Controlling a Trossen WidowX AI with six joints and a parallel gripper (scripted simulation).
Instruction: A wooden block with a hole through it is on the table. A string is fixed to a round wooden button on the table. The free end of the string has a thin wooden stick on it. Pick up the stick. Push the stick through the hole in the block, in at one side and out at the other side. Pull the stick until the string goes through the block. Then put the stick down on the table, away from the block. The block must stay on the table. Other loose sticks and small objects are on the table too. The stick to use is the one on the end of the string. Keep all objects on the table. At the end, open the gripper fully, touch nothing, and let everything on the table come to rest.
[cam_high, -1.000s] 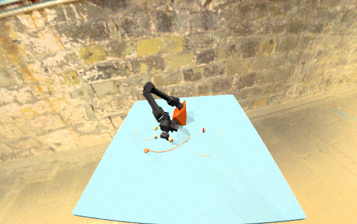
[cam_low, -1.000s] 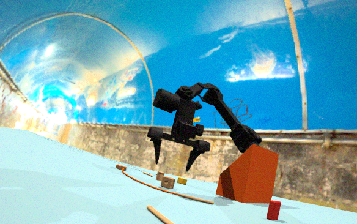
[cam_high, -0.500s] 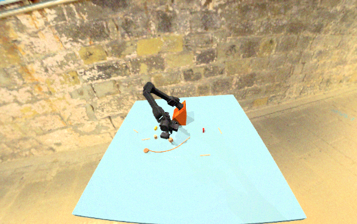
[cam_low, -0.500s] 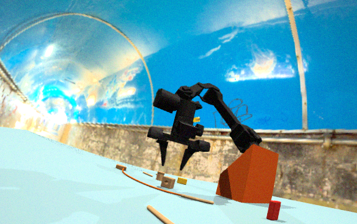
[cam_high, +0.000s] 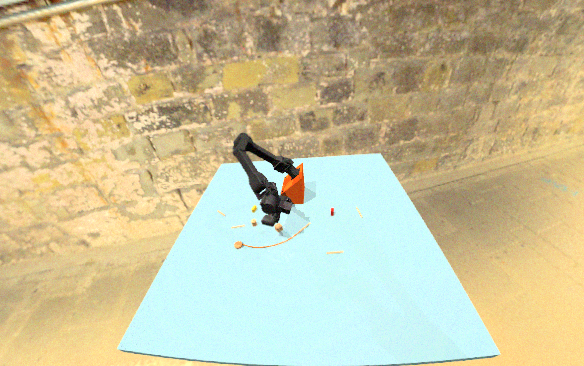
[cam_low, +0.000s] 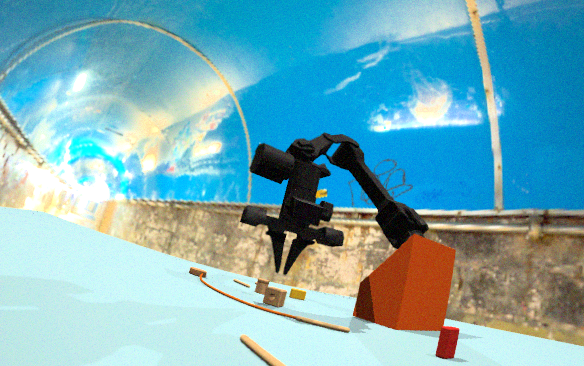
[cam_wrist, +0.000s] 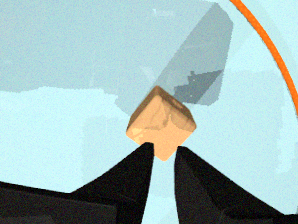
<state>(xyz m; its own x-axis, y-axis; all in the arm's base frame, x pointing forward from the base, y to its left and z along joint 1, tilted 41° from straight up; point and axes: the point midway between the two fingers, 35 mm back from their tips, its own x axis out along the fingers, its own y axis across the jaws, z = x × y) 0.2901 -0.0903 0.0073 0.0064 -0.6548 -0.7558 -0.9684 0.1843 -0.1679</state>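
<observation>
Now: gripper tip 40 mm above the wooden block. From my gripper tip the other things lie so: round wooden button (110 mm ahead, 190 mm to the right, 50 mm below); then yellow piece (140 mm behind, 170 mm to the right, 50 mm below); then thin wooden stick (10 mm behind, 120 mm to the left, 60 mm below).
</observation>
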